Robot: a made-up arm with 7 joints. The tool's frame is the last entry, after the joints.
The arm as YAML. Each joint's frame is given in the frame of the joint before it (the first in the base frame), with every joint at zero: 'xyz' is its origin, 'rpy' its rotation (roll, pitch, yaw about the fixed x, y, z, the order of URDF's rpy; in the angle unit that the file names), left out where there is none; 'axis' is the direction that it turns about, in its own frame. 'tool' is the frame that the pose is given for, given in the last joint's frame.
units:
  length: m
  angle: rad
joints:
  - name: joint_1
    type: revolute
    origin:
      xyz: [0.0, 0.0, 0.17]
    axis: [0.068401, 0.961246, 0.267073]
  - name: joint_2
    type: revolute
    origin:
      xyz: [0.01, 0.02, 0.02]
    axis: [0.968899, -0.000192, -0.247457]
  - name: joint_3
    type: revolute
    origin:
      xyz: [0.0, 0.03, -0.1]
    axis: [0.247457, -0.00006, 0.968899]
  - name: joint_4
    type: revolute
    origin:
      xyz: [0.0, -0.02, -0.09]
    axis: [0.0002, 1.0, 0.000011]
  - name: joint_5
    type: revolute
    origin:
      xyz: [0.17, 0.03, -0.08]
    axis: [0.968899, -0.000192, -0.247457]
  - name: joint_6
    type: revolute
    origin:
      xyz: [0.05, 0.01, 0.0]
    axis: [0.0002, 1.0, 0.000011]
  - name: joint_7
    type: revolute
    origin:
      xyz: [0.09, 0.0, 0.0]
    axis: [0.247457, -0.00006, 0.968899]
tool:
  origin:
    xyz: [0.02, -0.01, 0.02]
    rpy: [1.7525, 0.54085, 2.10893]
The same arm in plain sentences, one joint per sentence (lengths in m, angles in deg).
The arm has seven revolute joints in a row. What follows holds with every joint at zero, and every direction is one of the base frame's. The first joint lies 0.17 m along +z from the base frame's origin and rotates about the direction (0.068403, 0.961235, 0.26711). The second joint lies 0.01 m along +x and 0.02 m along +y and 0.02 m along +z from the first joint and rotates about the direction (0.968889, -0.0002, -0.247497). The third joint lies 0.03 m along +y and 0.1 m along -z from the second joint and rotates about the direction (0.247497, -0.0001, 0.968889). The fourth joint lies 0.02 m along -y and 0.09 m along -z from the third joint and rotates about the direction (0.0002, 1, 0). The fifth joint lies 0.17 m along +x and 0.03 m along +y and 0.08 m along -z from the fourth joint and rotates about the direction (0.968889, -0.0002, -0.247497). The sixth joint lies 0.05 m along +x and 0.01 m along +y from the fifth joint and rotates about the direction (0.0002, 1, 0). The seventh joint lies 0.09 m along +x from the sixth joint and rotates about the direction (0.247497, -0.0001, 0.968889). The tool frame, which is the frame that the pose is given for, lies 0.02 m along +x and 0.01 m along -y and 0.02 m along +z from the seventh joint; its axes are the base frame's turned by roll 100.41, pitch 30.99 and yaw 120.83 deg (as in URDF: about the fixed x, then y, then z).
